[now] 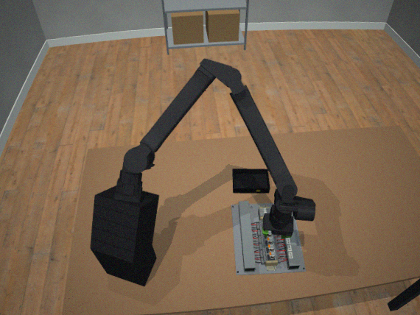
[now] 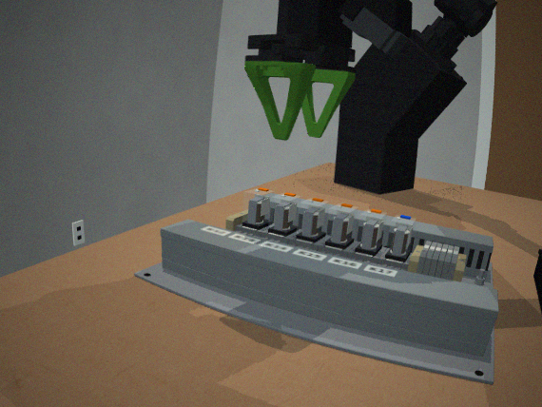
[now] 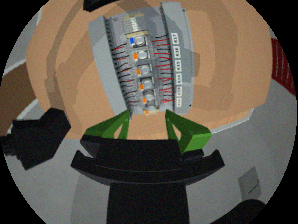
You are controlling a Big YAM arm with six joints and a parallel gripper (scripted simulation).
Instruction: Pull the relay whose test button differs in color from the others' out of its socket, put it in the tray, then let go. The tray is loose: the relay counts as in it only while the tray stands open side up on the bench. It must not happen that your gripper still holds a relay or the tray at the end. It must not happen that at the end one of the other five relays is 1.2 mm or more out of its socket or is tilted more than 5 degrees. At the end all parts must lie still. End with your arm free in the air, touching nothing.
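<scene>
My gripper is now 120 mm to the right of the relay and 90 mm above it. Round my hand: black tray (50 mm behind, 340 mm to the left, 120 mm below).
</scene>
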